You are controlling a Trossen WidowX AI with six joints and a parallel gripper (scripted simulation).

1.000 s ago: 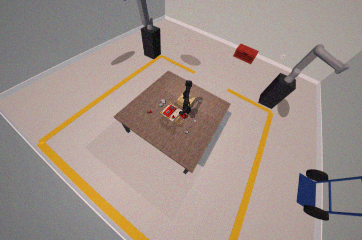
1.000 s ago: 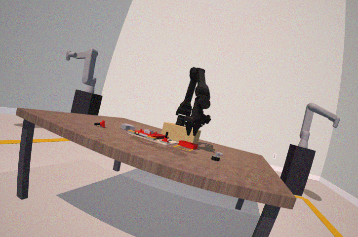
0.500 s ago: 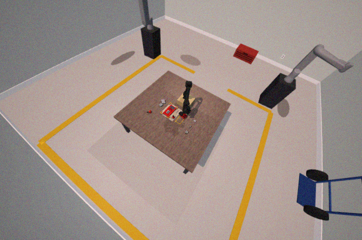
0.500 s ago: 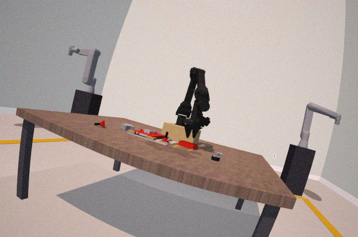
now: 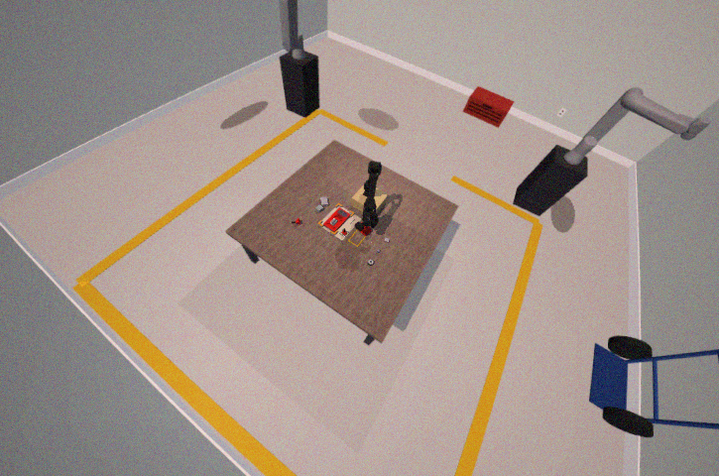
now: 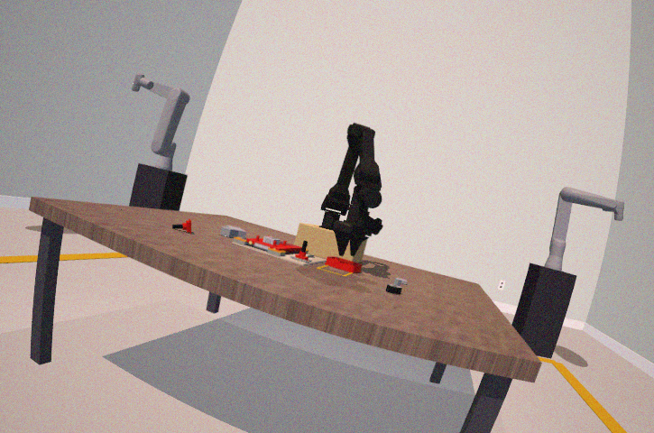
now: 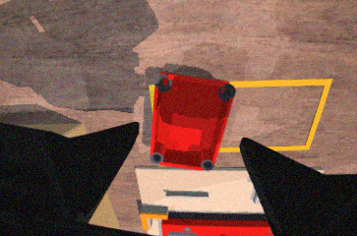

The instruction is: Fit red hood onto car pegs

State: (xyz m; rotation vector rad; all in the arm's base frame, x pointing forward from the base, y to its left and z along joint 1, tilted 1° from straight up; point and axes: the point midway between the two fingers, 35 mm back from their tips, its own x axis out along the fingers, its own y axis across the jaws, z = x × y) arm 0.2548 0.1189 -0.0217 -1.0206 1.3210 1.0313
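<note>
My gripper tip is 3 cm above the red hood. Round my gripper tip: black wheel 21 cm ahead, 17 cm to the left, 3 cm below; grey engine block 8 cm ahead, 21 cm to the right, 2 cm below.
</note>
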